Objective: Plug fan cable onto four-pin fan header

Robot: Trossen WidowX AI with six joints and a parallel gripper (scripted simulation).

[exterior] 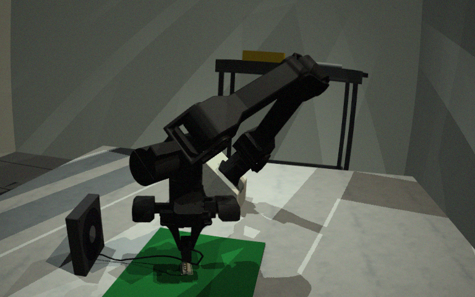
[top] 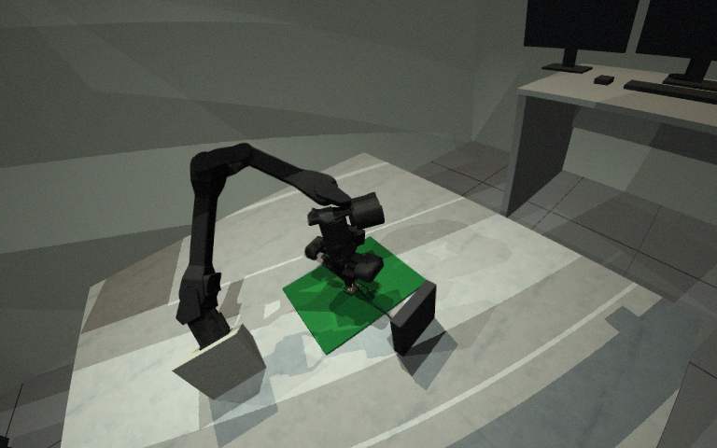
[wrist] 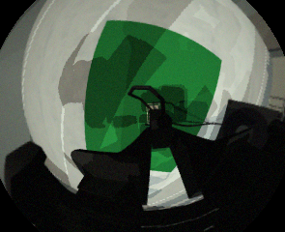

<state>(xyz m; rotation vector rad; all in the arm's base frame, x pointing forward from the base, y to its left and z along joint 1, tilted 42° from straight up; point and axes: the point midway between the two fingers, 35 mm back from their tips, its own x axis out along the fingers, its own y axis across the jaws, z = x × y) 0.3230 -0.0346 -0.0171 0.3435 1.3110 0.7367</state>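
My gripper tip is 1 cm short of the black plug and 1 cm below it. Round my gripper tip: black fan 2 cm ahead, 18 cm to the right, 2 cm above; header 1 cm ahead, 4 cm below; green board 1 cm ahead, 1 cm to the left, 6 cm below.
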